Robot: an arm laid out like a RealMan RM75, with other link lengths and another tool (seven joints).
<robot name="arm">
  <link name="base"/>
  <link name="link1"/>
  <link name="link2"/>
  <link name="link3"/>
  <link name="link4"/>
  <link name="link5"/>
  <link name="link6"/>
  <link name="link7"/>
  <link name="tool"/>
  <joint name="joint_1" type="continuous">
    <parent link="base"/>
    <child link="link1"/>
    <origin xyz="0 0 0.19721" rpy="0 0 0"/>
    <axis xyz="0 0 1"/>
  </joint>
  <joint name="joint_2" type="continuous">
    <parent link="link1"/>
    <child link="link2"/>
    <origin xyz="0 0 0" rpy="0 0 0"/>
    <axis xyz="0 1 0"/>
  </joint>
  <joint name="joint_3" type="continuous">
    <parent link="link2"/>
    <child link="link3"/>
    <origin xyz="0 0 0.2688" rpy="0 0 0"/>
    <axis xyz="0 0 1"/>
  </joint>
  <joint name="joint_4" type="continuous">
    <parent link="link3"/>
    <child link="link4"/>
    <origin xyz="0 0 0" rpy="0 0 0"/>
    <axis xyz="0 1 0"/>
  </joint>
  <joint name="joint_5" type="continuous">
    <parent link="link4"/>
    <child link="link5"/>
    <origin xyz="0 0 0.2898" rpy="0 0 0"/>
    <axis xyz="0 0 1"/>
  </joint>
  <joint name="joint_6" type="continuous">
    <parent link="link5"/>
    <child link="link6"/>
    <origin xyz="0 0 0" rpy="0 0 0"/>
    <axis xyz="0 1 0"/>
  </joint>
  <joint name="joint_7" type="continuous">
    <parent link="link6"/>
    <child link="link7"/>
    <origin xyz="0 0 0.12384" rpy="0 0 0"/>
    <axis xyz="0 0 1"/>
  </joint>
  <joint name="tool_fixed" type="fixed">
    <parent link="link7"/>
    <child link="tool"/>
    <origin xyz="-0.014 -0.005 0.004" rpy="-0.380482 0 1.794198"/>
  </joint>
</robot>
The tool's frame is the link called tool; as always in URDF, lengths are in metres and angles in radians. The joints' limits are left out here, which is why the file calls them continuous.
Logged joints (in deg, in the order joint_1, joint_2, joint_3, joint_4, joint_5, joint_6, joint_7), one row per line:
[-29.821, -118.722, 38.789, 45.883, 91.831, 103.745, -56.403]
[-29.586, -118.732, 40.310, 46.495, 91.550, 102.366, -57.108]
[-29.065, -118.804, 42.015, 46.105, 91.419, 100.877, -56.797]
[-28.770, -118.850, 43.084, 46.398, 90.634, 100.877, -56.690]
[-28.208, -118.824, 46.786, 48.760, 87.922, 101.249, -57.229]
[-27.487, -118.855, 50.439, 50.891, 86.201, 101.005, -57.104]
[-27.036, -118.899, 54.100, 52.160, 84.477, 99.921, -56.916]
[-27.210, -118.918, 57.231, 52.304, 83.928, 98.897, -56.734]
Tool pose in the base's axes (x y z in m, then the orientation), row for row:
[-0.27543, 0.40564, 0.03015, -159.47, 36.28, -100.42]
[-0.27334, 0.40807, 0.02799, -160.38, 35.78, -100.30]
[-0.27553, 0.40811, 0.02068, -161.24, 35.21, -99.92]
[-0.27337, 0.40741, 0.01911, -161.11, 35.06, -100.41]
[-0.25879, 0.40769, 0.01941, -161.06, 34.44, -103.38]
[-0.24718, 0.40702, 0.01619, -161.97, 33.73, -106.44]
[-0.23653, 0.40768, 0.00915, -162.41, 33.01, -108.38]
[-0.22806, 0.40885, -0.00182, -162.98, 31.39, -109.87]
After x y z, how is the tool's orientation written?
As angles about the fixed x, y, z axes (roll, pitch, yaw), in degrees.
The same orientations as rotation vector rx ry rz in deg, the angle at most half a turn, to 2 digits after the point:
[-82.74, 112.24, 9.82]
[-83.77, 112.57, 10.38]
[-85.07, 112.73, 10.95]
[-84.59, 113.13, 10.49]
[-81.94, 115.51, 8.66]
[-79.77, 118.14, 7.75]
[-78.43, 119.93, 6.86]
[-78.18, 121.97, 5.64]

